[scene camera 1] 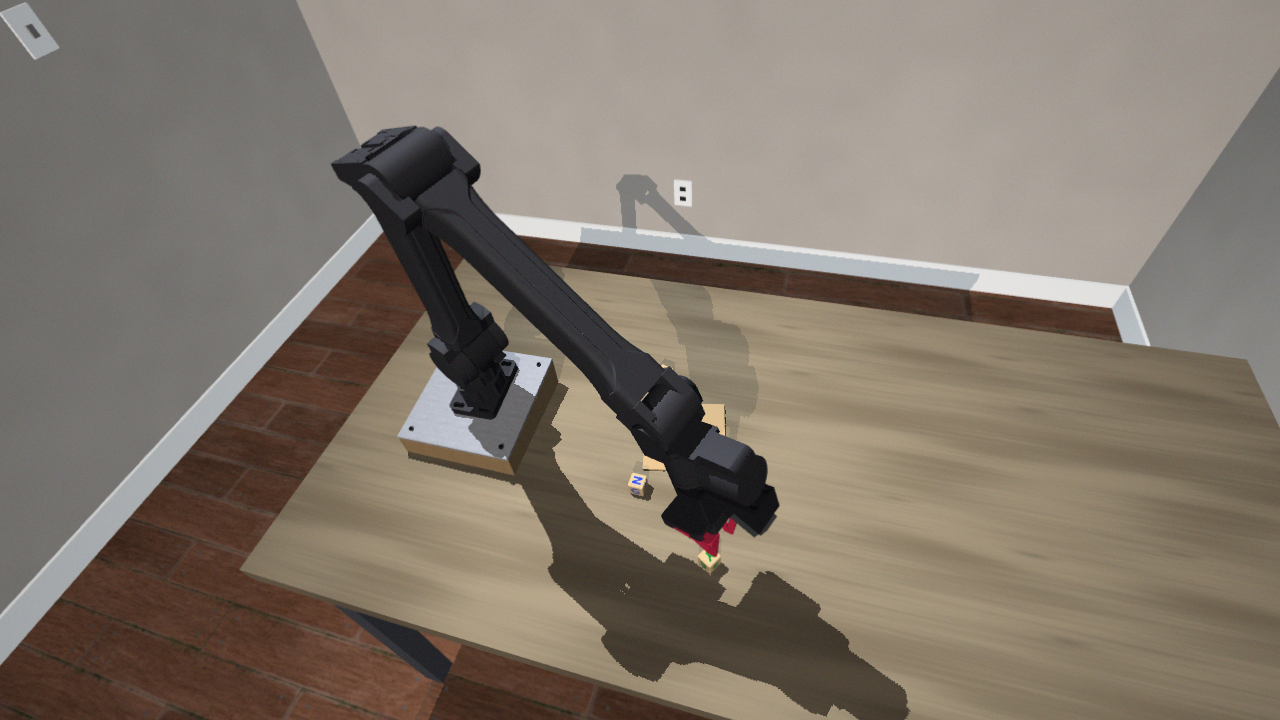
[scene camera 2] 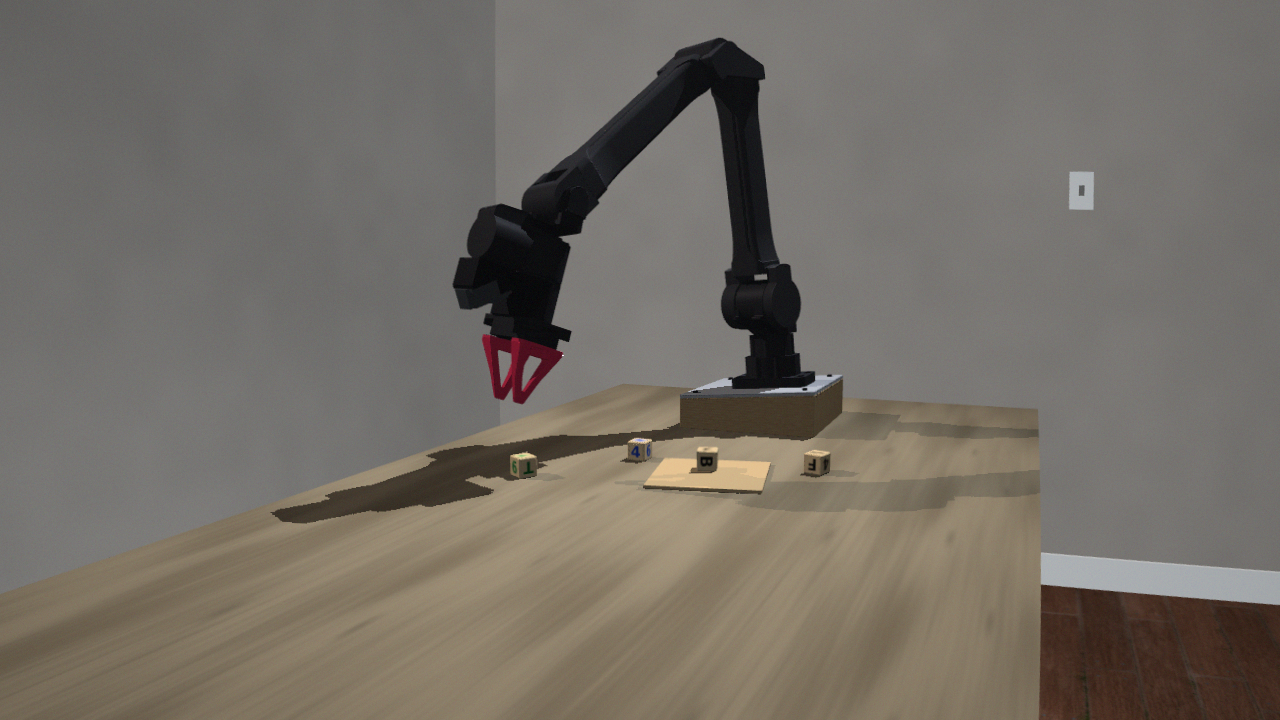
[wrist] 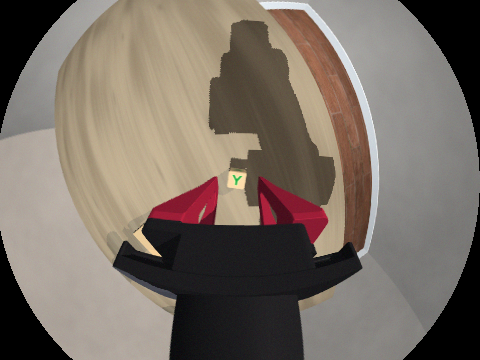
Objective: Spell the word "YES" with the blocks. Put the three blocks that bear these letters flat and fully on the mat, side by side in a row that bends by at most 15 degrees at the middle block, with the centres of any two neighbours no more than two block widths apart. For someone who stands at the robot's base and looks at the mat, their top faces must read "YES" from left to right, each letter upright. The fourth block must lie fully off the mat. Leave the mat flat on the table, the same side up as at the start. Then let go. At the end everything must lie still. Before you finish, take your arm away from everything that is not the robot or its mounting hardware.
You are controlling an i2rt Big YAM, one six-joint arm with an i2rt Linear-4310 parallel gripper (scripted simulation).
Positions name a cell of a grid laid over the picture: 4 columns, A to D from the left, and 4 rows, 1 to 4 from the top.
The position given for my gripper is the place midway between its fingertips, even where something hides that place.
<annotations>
my gripper: scene camera 1 C4; scene camera 2 B3; wrist B3
</annotations>
